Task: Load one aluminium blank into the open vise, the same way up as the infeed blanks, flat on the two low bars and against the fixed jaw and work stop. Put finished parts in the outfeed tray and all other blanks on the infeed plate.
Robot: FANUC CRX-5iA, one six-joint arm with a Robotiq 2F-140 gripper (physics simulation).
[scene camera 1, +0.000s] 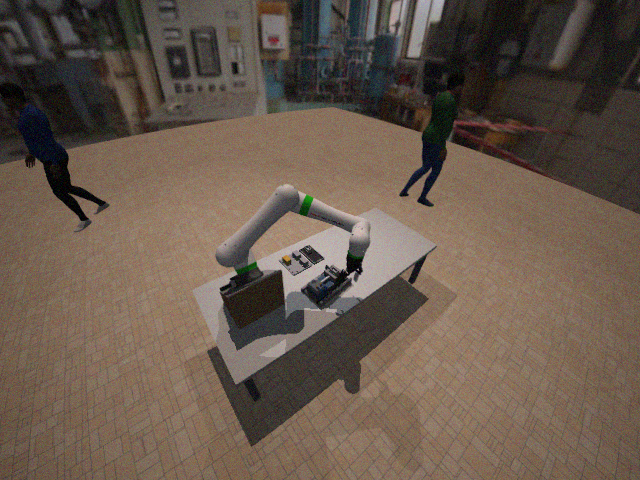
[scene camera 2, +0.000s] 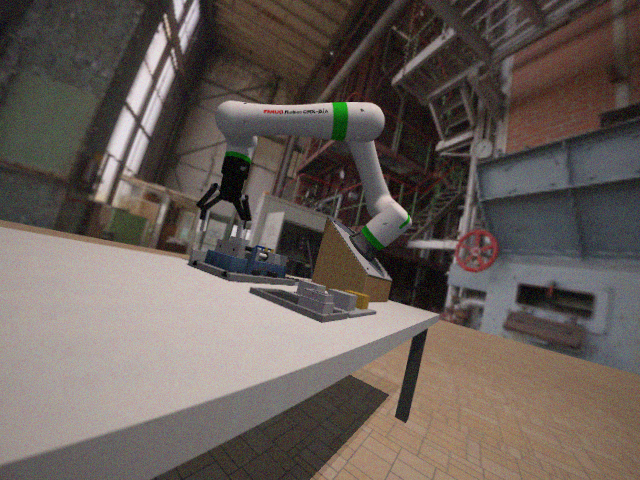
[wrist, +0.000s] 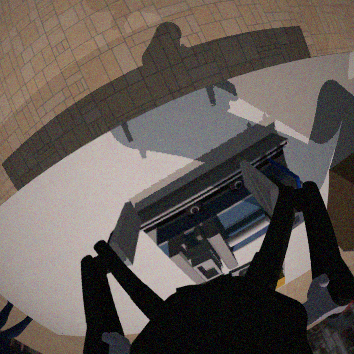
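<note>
My gripper is open and empty, fingers pointing down, low over the jaw end of the vise. The vise has a blue body and grey jaws. Whether a blank lies between the jaws is too small and shaded to tell. The infeed plate bears grey blanks. The dark outfeed tray stands beside it, with a grey part on it. My gripper's body hides most of both in the wrist view.
A yellow block sits on the infeed plate. The arm's wedge-shaped brown base stands on the white table. Two people are on the floor beyond the table.
</note>
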